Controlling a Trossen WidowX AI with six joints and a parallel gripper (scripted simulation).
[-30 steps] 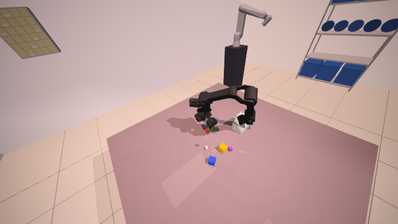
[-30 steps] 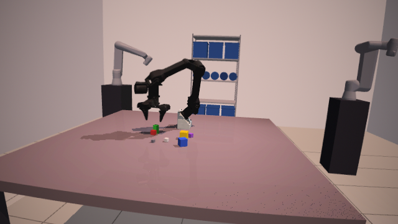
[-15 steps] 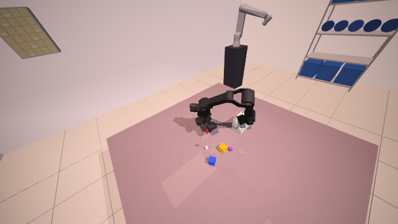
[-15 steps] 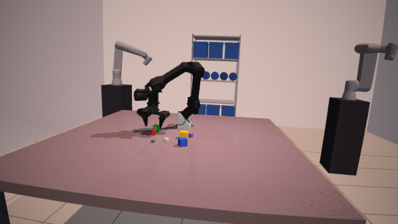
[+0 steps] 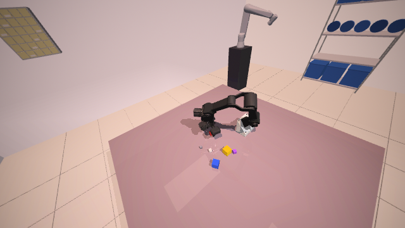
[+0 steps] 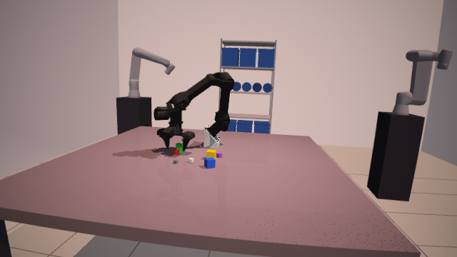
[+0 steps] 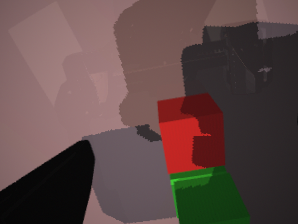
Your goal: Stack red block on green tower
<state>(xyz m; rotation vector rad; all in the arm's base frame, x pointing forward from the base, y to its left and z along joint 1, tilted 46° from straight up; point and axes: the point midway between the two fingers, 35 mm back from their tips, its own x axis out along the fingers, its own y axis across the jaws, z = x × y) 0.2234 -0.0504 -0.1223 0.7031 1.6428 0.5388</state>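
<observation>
Now: the red block 1 cm below my gripper tip. Round my gripper tip: small white block (9 cm ahead, 11 cm to the left, 1 cm below); yellow block (1 cm ahead, 19 cm to the left); small grey block (13 cm ahead, 5 cm to the left, 1 cm below).
</observation>
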